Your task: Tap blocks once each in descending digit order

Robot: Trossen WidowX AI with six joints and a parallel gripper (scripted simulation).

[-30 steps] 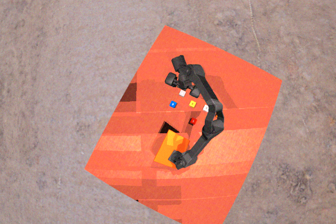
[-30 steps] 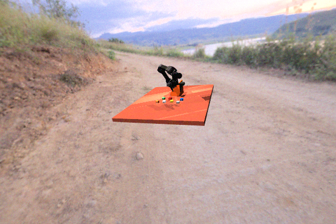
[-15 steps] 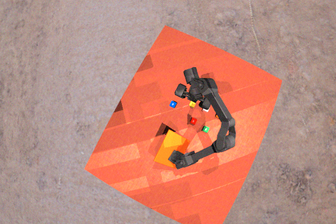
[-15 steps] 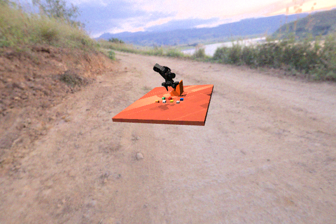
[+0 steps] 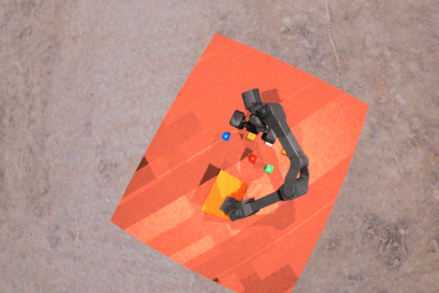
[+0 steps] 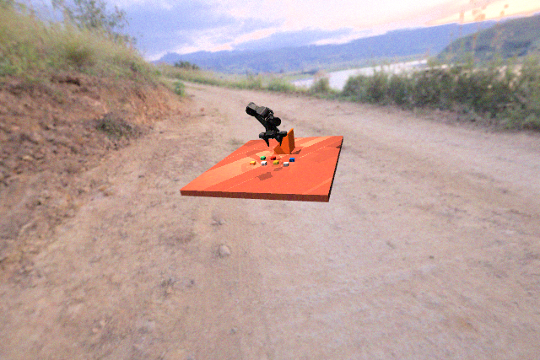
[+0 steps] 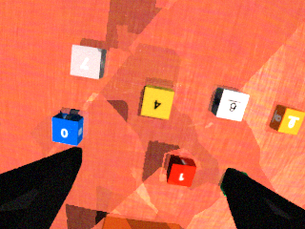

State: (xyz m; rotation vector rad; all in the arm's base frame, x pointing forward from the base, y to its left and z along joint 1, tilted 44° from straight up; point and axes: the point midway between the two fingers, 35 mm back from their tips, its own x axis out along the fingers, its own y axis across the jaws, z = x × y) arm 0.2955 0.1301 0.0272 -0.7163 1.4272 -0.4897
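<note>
My gripper tip is now 3 cm short of the orange block, 17 cm to the left of it and 11 cm above it. From my gripper tip the other things lie so: white block 3 cm ahead, 9 cm to the right, 11 cm below; then yellow block 1 cm ahead, 11 cm below; then dark grey block 3 cm ahead, 8 cm to the left, 11 cm below.
</note>
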